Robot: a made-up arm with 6 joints. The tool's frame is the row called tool.
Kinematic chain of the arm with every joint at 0, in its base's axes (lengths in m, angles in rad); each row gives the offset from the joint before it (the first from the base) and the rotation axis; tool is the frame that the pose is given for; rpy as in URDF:
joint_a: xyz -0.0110 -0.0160 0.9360 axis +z
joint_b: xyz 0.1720 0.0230 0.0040 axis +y
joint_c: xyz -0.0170 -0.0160 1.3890 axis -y
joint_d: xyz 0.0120 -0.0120 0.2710 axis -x
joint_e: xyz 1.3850 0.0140 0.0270 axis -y
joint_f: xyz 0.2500 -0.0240 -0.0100 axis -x
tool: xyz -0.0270 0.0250 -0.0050 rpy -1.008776 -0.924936 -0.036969
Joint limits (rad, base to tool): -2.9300..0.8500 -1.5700..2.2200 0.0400..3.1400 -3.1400..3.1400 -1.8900..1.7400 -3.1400..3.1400
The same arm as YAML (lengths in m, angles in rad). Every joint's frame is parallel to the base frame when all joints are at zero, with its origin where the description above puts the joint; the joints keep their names.
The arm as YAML. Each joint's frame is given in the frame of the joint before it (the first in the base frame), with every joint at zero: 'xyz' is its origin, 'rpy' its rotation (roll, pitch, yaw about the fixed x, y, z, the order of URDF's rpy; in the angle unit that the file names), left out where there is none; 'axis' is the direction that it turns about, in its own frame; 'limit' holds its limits. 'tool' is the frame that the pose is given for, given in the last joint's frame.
units:
  length: m
  angle: rad
joints:
  - name: joint_a
    type: revolute
    origin:
      xyz: [-0.011, -0.016, 0.936]
    axis: "+z"
    limit:
      lower: -2.93
      upper: 0.85
  - name: joint_b
    type: revolute
    origin:
      xyz: [0.172, 0.023, 0.004]
    axis: "+y"
    limit:
      lower: -1.57
      upper: 2.22
  - name: joint_c
    type: revolute
    origin:
      xyz: [-0.017, -0.016, 1.389]
    axis: "-y"
    limit:
      lower: 0.04
      upper: 3.14
  - name: joint_d
    type: revolute
    origin:
      xyz: [0.012, -0.012, 0.271]
    axis: "-x"
    limit:
      lower: -3.14
      upper: 3.14
  - name: joint_e
    type: revolute
    origin:
      xyz: [1.385, 0.014, 0.027]
    axis: "-y"
    limit:
      lower: -1.89
      upper: 1.74
  - name: joint_f
    type: revolute
    origin:
      xyz: [0.25, -0.024, -0.01]
    axis: "-x"
    limit:
      lower: -3.14
      upper: 3.14
tool:
  origin:
    xyz: [-0.027, 0.025, -0.005]
    rpy: [-1.0088, -0.9249, -0.037]

